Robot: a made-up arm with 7 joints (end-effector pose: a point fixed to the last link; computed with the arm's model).
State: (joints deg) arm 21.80 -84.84 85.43 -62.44 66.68 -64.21 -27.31
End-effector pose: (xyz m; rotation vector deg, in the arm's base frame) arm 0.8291 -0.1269 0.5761 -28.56 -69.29 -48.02
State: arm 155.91 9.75 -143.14 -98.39 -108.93 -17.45 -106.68
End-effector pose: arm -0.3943 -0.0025 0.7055 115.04 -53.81 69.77
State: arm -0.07 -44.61 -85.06 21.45 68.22 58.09 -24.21
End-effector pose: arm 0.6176 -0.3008 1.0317 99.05 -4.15 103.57
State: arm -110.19 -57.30 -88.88 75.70 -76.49 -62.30 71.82
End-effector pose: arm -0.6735 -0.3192 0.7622 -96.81 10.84 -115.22
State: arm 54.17 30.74 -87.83 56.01 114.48 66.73 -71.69
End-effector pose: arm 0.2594 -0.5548 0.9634 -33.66 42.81 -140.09
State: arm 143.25 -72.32 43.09 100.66 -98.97 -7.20 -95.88
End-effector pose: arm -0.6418 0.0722 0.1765 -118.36 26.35 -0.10
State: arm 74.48 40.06 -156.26 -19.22 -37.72 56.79 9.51
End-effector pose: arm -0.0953 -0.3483 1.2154 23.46 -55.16 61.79
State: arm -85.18 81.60 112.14 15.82 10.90 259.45 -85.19
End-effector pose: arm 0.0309 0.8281 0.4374 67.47 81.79 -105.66
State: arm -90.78 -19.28 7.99 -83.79 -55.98 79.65 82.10
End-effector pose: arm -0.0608 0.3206 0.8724 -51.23 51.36 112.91
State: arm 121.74 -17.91 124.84 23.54 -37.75 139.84 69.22
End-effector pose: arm -0.0579 0.2133 1.2022 7.39 34.24 96.73
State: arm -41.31 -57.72 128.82 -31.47 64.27 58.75 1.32
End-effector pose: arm 0.4736 -0.7232 0.7045 43.36 30.29 -46.97
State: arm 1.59 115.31 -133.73 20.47 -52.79 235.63 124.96
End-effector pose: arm -0.6972 -0.1370 -0.0574 16.11 16.42 141.33
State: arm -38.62 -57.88 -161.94 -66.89 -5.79 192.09 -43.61
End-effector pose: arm 0.5164 -0.3599 0.4329 27.64 -139.90 -44.00
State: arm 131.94 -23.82 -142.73 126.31 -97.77 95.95 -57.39
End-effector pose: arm 0.4184 0.2261 0.7303 22.12 106.35 0.09
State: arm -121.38 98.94 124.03 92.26 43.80 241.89 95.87
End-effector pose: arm 0.3479 0.1523 0.0709 -28.44 -41.24 -73.46
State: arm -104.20 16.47 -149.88 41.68 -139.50 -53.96 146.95
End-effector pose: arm -0.1479 0.4569 1.1990 -19.93 113.10 -89.69
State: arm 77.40 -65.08 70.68 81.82 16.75 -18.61 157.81
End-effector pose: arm -0.2869 0.6003 0.4209 96.34 -1.85 -9.86
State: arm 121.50 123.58 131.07 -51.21 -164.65 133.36 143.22
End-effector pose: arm 0.6551 -0.3256 0.0396 127.00 26.94 40.08
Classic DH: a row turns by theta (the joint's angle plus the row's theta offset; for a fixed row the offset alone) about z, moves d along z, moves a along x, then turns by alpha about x. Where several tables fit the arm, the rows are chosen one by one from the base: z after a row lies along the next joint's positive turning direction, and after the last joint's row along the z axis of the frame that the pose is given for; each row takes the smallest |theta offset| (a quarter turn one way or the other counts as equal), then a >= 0, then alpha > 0; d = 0 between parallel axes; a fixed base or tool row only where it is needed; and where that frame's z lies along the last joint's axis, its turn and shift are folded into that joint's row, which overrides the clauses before.
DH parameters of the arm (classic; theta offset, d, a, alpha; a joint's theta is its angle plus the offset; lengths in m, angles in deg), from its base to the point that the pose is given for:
joint 1: 0 0.381 0 90
joint 2: 0 0.081 0 -90
joint 3: 0 0.452 0.015 -90
joint 4: 0 0.058 -0.028 90
joint 5: 0 0.432 0 90
joint 6: 90 0.084 0.087 90
joint 7: 0 0.012 0 0

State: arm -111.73 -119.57 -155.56 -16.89 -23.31 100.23 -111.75
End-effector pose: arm -0.2165 -0.5601 -0.2237 4.61 -165.22 51.48
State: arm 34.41 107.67 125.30 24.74 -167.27 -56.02 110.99
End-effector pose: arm -0.6527 -0.5323 -0.0519 13.53 42.15 -19.38
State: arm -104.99 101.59 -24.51 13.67 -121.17 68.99 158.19
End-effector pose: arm 0.2830 0.8919 0.3240 -74.76 91.92 71.76
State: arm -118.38 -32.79 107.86 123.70 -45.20 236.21 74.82
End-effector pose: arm 0.1865 -0.2137 0.6489 27.37 -32.51 -88.92
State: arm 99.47 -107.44 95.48 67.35 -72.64 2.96 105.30
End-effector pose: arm -0.4842 0.6654 0.2221 131.64 75.15 -34.94
